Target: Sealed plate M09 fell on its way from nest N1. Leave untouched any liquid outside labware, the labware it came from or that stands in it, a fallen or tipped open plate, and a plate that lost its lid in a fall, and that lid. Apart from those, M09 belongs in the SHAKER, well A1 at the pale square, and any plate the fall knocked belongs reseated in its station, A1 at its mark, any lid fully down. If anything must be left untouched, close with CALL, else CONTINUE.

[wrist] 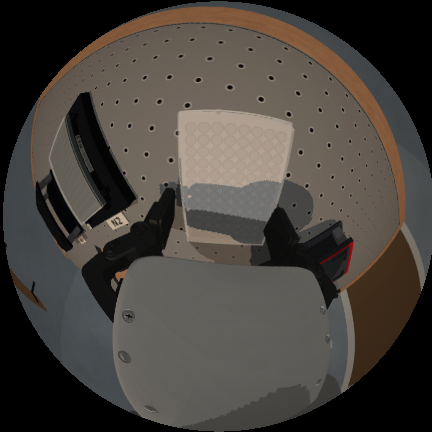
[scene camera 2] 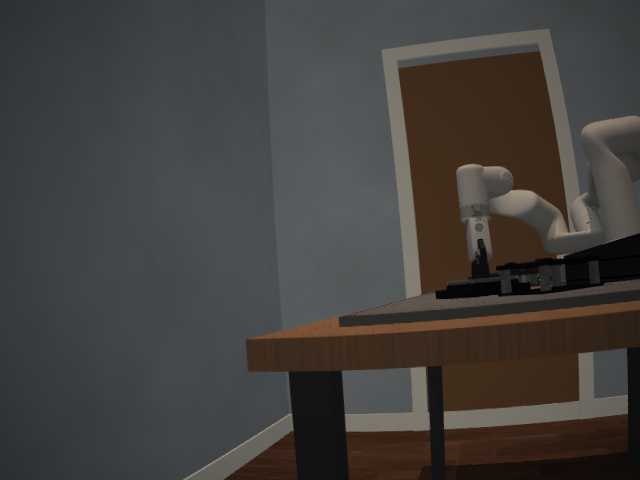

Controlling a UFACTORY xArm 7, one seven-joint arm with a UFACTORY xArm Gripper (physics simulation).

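Pixels of known places: gripper, fingertip midpoint: (wrist: pixel 224 210); arm's base, link origin: (scene camera 2: pixel 626 244).
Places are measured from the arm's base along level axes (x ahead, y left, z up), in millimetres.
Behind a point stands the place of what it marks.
A pale, clear-lidded plate with round wells (wrist: pixel 235 155) @(y 39, x 420, z -66 mm) lies flat on the perforated deck in the wrist view, partly in shadow. No label is readable on it, and its lid looks in place. My gripper (scene camera 2: pixel 479 274) @(y 26, x 374, z -64 mm) (wrist: pixel 224 210) @(y 26, x 374, z -64 mm) is open and empty, pointing down, with one finger at each side of the plate's near end. Another pale plate (wrist: pixel 75 175) @(y 184, x 362, z -46 mm) is on the black station (wrist: pixel 112 170) @(y 141, x 367, z -70 mm) by the N2 tag (wrist: pixel 117 221) @(y 141, x 286, z -78 mm); whether it is fully seated I cannot tell. No liquid is discernible. The shaker's pale square cannot be made out.
A second black holder (wrist: pixel 45 200) stands at the far left in the wrist view. A black device with a red edge (wrist: pixel 352 252) is at the right, partly behind the finger. Black equipment (scene camera 2: pixel 544 277) @(y 442, x 230, z -54 mm) stands on the deck (scene camera 2: pixel 392 311) @(y 599, x 447, z -80 mm) beside the gripper.
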